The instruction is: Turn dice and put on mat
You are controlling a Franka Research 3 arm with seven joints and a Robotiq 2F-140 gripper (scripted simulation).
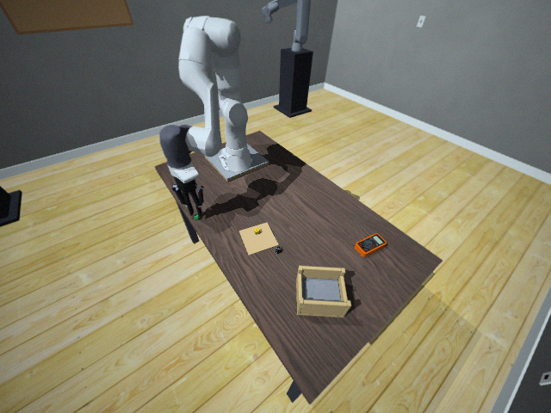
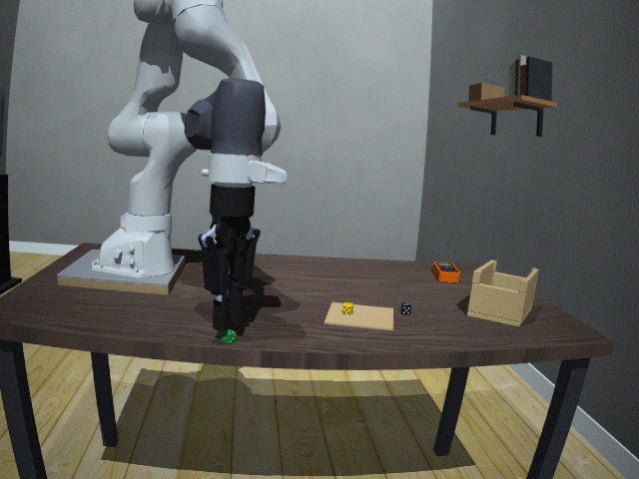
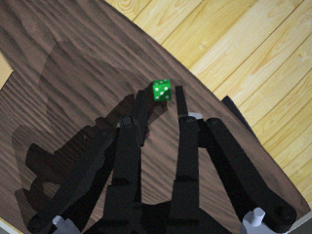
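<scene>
My gripper is now 5 cm above the green die. Round my hand: yellow die (24 cm ahead, 19 cm to the left, 5 cm below); black die (37 cm ahead, 21 cm to the left, 5 cm below); tan mat (27 cm ahead, 18 cm to the left, 6 cm below).
</scene>
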